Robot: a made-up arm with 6 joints. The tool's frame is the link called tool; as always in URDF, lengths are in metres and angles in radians. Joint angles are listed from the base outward.
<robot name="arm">
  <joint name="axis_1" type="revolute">
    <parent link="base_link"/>
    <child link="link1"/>
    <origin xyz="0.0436 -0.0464 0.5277"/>
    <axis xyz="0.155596 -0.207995 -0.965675"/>
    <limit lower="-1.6" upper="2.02"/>
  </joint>
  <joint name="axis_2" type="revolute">
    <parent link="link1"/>
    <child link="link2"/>
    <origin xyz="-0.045 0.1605 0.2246"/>
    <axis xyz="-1 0 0"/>
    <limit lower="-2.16" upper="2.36"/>
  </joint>
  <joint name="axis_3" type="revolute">
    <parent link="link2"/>
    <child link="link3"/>
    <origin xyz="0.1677 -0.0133 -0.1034"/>
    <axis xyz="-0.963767 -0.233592 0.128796"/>
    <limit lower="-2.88" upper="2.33"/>
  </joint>
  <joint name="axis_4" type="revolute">
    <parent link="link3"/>
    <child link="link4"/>
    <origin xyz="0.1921 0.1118 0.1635"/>
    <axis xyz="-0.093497 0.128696 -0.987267"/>
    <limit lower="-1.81" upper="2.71"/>
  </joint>
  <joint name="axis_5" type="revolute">
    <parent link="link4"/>
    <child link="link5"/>
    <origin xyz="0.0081 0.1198 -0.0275"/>
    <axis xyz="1 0 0"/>
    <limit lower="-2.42" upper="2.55"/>
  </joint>
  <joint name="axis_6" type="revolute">
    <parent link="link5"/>
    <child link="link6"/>
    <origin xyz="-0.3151 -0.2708 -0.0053"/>
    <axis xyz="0 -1 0"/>
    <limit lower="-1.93" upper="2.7"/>
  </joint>
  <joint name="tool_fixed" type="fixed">
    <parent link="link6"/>
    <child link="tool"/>
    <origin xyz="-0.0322 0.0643 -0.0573" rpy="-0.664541 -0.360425 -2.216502"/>
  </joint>
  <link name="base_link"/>
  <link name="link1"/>
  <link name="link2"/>
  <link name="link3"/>
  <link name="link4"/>
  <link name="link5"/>
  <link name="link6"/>
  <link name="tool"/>
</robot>
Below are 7 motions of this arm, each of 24 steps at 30 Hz.
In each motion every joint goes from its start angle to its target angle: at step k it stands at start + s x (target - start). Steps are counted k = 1, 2, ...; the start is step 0. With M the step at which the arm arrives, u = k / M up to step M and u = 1 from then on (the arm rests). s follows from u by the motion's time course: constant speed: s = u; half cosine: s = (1 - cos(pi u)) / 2; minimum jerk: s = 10 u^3 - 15 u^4 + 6 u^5.
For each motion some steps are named. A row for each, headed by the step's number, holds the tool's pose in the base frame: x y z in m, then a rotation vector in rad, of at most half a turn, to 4 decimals.
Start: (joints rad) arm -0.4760 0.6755 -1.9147 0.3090 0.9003 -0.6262
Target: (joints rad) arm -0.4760 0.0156 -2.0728 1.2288 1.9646 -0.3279
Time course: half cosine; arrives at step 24
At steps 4, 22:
4: 0.0688 0.2300 0.9319 -0.5258 2.6409 -0.2211
22: 0.5790 0.2948 0.9334 -0.5815 -2.0938 -0.0421

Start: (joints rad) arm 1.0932 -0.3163 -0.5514 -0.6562 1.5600 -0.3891
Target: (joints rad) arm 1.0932 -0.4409 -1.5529 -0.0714 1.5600 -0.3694
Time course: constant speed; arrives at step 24
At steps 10, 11, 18, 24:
10: 0.1921 0.1271 0.8552 1.3141 1.1148 0.0491
11: 0.1854 0.1209 0.8689 1.3503 1.1108 0.0963
18: 0.1250 0.0541 0.9452 1.5647 1.0865 0.4567
24: 0.0628 -0.0299 0.9739 1.6847 1.0700 0.8034

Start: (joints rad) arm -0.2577 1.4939 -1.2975 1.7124 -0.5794 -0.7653
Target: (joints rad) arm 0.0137 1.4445 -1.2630 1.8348 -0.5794 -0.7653
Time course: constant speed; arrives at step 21
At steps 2, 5, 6, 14, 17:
2: 0.4172 0.5569 0.8313 0.7424 -0.9523 1.1542
5: 0.4430 0.5397 0.8369 0.7119 -0.9773 1.1101
6: 0.4514 0.5337 0.8388 0.7017 -0.9854 1.0953
14: 0.5154 0.4806 0.8543 0.6203 -1.0472 0.9756
17: 0.5378 0.4585 0.8603 0.5898 -1.0689 0.9301

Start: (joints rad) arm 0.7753 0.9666 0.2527 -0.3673 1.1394 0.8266
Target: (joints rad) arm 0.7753 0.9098 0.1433 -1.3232 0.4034 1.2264
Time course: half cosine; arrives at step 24
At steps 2, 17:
2: 0.0628 -0.0600 0.5797 0.1433 0.3752 -2.7389
17: 0.1503 -0.2471 0.7805 -0.1309 0.2329 -2.0618

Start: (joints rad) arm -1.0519 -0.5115 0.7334 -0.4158 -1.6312 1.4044
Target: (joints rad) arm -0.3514 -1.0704 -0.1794 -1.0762 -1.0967 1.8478
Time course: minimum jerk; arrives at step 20
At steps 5, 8, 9, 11, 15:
5: -0.1347 0.1975 0.9428 0.8468 -1.1206 -0.0494
8: 0.0125 0.1478 0.9372 1.0280 -0.7897 -0.2996
9: 0.0646 0.1186 0.9188 1.1314 -0.6623 -0.4002
11: 0.1502 0.0553 0.8548 1.3948 -0.4204 -0.5924
15: 0.2296 -0.0126 0.7050 1.9489 -0.1042 -0.8200

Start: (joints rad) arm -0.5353 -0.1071 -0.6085 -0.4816 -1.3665 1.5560
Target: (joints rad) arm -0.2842 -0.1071 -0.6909 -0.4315 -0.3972 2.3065
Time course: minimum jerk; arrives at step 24
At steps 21, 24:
21: 0.1944 -0.0207 0.7523 1.9403 0.1761 -1.4136
24: 0.1939 -0.0208 0.7501 1.9607 0.1835 -1.4208

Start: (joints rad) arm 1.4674 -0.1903 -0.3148 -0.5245 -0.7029 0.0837
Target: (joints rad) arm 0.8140 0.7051 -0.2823 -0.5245 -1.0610 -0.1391
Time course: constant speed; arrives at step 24
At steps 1, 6, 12, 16, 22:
1: -0.0603 -0.1132 0.7524 -0.0342 -0.4640 2.8912
6: -0.0548 -0.1128 0.8093 0.4083 -0.3247 2.9199
12: -0.0284 -0.1007 0.8774 0.9001 -0.0677 2.8596
16: -0.0016 -0.0820 0.9179 1.1859 0.1509 2.7622
22: 0.0448 -0.0346 0.9648 1.5249 0.5312 2.5377

